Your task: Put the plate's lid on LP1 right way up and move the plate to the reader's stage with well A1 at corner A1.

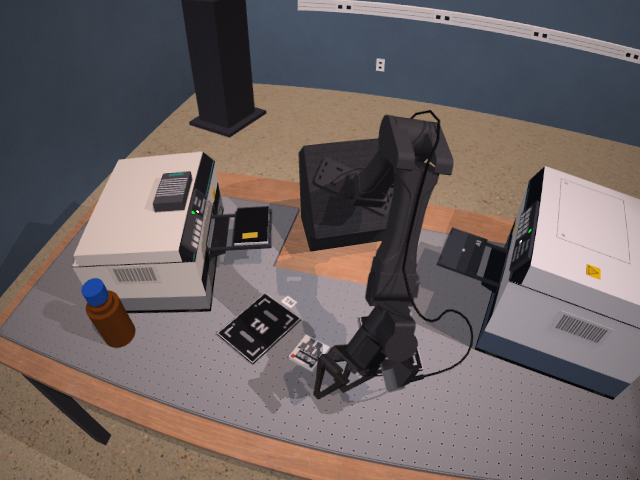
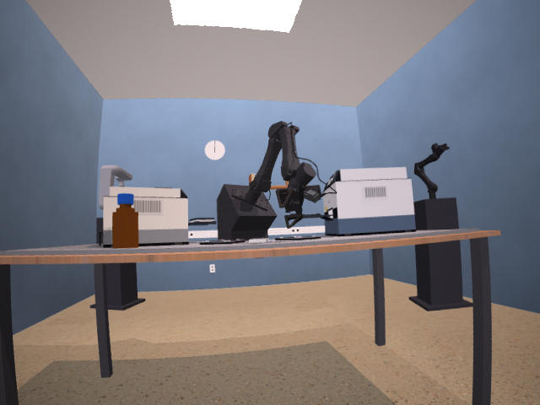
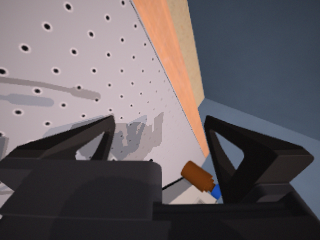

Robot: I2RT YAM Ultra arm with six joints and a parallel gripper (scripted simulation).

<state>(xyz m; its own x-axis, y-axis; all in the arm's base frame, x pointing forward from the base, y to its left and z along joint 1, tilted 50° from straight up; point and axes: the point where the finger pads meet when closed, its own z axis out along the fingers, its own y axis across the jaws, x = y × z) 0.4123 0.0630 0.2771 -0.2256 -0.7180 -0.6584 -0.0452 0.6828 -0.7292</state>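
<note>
My gripper is now 41 cm to the left of the lid, 28 cm past it and 2 cm below it. From my hand the other things lie so: LP1 tag (29 cm behind, 9 cm below, 3 cm to the right); then white well plate (41 cm to the right, 28 cm behind, 1 cm above); then LP1 (21 cm behind, 8 cm below, 3 cm to the left).
</note>
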